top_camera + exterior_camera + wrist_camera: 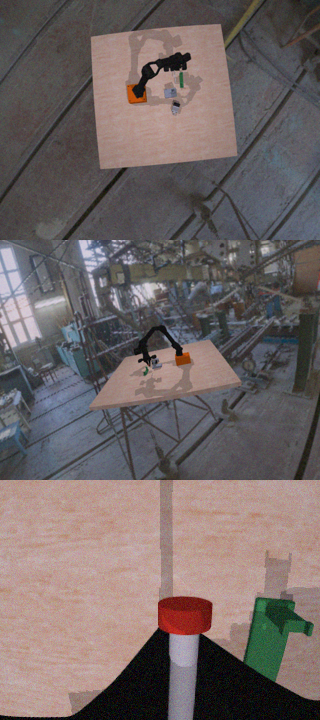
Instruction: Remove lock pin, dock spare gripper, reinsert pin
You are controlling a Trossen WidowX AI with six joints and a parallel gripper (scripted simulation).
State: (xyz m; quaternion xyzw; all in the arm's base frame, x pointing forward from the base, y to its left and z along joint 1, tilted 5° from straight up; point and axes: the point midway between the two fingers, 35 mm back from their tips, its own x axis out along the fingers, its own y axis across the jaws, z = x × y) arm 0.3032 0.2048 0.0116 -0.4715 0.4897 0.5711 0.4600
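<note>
My gripper tip is 8 cm short of the green bar, 7 cm to the left of it and 7 cm above it. Round my gripper tip: spare gripper: 2 cm ahead, 34 cm to the right, 7 cm below; mount: 2 cm behind, 19 cm to the right, 4 cm below.
</note>
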